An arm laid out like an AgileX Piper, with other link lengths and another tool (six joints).
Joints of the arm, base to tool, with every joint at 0 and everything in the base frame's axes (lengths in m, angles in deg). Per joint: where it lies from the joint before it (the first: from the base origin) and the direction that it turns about. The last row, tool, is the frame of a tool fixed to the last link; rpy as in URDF.
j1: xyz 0 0 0.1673 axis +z
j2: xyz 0 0 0 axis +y
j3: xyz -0.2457 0 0.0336 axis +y
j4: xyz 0.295 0 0.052 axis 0.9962 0 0.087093
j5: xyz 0 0 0 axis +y
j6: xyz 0.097 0 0.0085 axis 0.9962 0 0.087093
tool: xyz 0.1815 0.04 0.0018 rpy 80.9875 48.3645 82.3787
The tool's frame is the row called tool.
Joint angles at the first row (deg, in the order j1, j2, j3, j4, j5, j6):
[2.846, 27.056, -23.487, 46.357, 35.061, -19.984]
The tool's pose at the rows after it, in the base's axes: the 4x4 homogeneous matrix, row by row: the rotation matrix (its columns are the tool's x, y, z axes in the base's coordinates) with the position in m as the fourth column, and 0 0 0 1 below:
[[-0.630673 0.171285 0.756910 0.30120], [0.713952 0.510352 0.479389 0.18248], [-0.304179 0.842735 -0.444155 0.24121], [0 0 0 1]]
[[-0.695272 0.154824 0.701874 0.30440], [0.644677 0.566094 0.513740 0.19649], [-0.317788 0.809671 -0.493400 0.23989], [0 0 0 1]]
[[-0.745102 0.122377 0.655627 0.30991], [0.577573 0.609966 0.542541 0.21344], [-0.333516 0.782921 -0.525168 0.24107], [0 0 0 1]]
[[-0.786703 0.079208 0.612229 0.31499], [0.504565 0.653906 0.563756 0.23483], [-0.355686 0.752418 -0.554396 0.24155], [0 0 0 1]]
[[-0.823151 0.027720 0.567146 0.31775], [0.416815 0.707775 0.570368 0.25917], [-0.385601 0.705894 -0.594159 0.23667], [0 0 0 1]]
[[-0.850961 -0.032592 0.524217 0.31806], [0.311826 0.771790 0.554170 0.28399], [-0.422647 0.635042 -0.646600 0.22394], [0 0 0 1]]
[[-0.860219 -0.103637 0.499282 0.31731], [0.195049 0.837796 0.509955 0.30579], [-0.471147 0.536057 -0.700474 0.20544], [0 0 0 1]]
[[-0.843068 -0.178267 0.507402 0.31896], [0.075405 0.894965 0.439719 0.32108], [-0.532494 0.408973 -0.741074 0.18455], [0 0 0 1]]
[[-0.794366 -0.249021 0.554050 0.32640], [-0.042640 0.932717 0.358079 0.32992], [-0.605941 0.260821 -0.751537 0.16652], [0 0 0 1]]
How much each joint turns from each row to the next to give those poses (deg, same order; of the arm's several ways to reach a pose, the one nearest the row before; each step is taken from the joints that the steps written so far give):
[1.140, 7.497, -5.981, -1.812, 4.067, -2.255]
[2.001, 6.942, -5.541, -1.219, 2.278, -2.095]
[3.114, 6.449, -5.347, -1.473, 0.715, -1.147]
[4.518, 6.164, -5.470, -3.023, -0.192, 0.573]
[5.614, 6.187, -5.632, -5.326, -0.300, 2.269]
[6.374, 6.337, -5.587, -7.805, -0.043, 3.788]
[6.791, 6.012, -5.045, -10.262, 0.155, 5.186]
[6.659, 5.353, -3.994, -12.429, 0.270, 6.350]
[6.045, 4.611, -2.786, -13.945, 0.250, 6.941]

